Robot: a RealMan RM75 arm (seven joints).
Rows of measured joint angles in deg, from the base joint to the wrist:
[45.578 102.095 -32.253 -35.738 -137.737 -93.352 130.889]
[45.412 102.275 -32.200 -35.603 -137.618 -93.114 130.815]
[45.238 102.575 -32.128 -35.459 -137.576 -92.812 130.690]
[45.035 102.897 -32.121 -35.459 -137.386 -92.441 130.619]
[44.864 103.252 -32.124 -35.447 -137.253 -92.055 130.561]
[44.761 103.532 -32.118 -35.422 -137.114 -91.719 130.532]
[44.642 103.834 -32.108 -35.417 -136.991 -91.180 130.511]
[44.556 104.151 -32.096 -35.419 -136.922 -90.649 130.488]
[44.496 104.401 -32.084 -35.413 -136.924 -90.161 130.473]
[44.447 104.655 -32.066 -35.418 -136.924 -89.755 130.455]
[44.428 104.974 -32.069 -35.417 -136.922 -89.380 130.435]
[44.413 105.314 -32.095 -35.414 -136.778 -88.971 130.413]
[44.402 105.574 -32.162 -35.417 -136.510 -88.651 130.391]
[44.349 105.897 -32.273 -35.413 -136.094 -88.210 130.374]
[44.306 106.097 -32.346 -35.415 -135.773 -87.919 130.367]
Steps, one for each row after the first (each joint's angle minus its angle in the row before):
[-0.166 0.180 0.053 0.135 0.119 0.238 -0.074]
[-0.174 0.300 0.072 0.144 0.042 0.302 -0.125]
[-0.203 0.322 0.007 0.000 0.190 0.371 -0.071]
[-0.171 0.355 -0.003 0.012 0.133 0.386 -0.058]
[-0.103 0.280 0.006 0.025 0.139 0.336 -0.029]
[-0.119 0.302 0.010 0.005 0.123 0.539 -0.021]
[-0.086 0.317 0.012 -0.002 0.069 0.531 -0.023]
[-0.060 0.250 0.012 0.006 -0.002 0.488 -0.015]
[-0.049 0.254 0.018 -0.005 0.000 0.406 -0.018]
[-0.019 0.319 -0.003 0.001 0.002 0.375 -0.020]
[-0.015 0.340 -0.026 0.003 0.144 0.409 -0.022]
[-0.011 0.260 -0.067 -0.003 0.268 0.320 -0.022]
[-0.053 0.323 -0.111 0.004 0.416 0.441 -0.017]
[-0.043 0.200 -0.073 -0.002 0.321 0.291 -0.007]

